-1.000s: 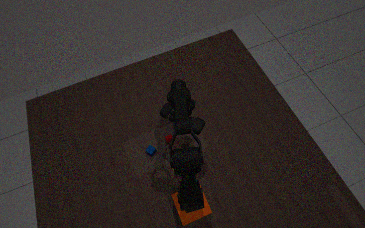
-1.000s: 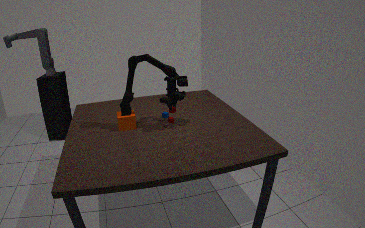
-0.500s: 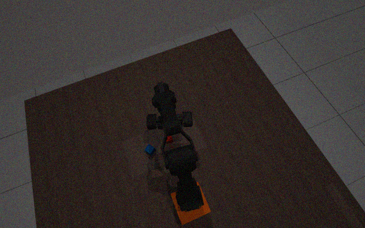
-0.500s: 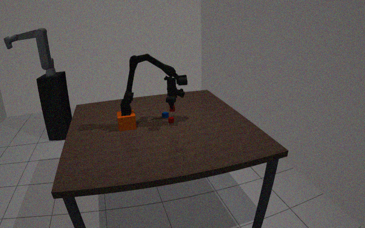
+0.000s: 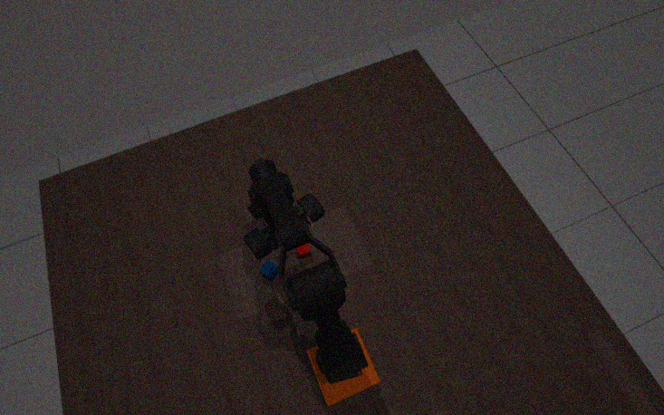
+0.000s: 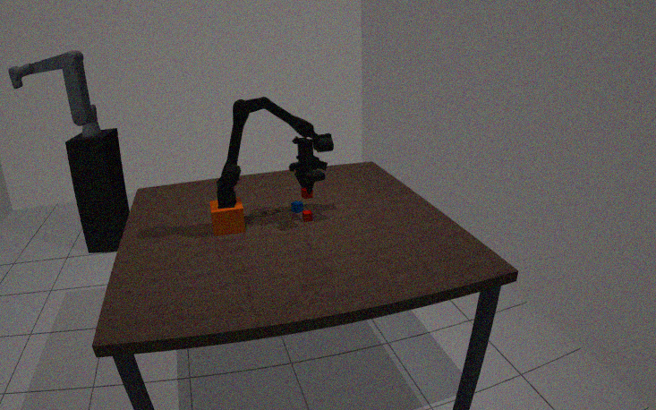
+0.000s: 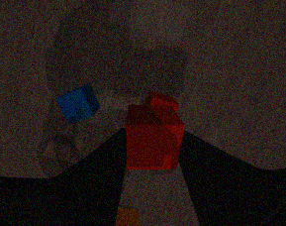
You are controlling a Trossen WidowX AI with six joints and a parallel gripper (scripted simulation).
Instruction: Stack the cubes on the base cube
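The blue base cube is 40 mm behind my gripper tip, 70 mm to the left of it and 90 mm below it.
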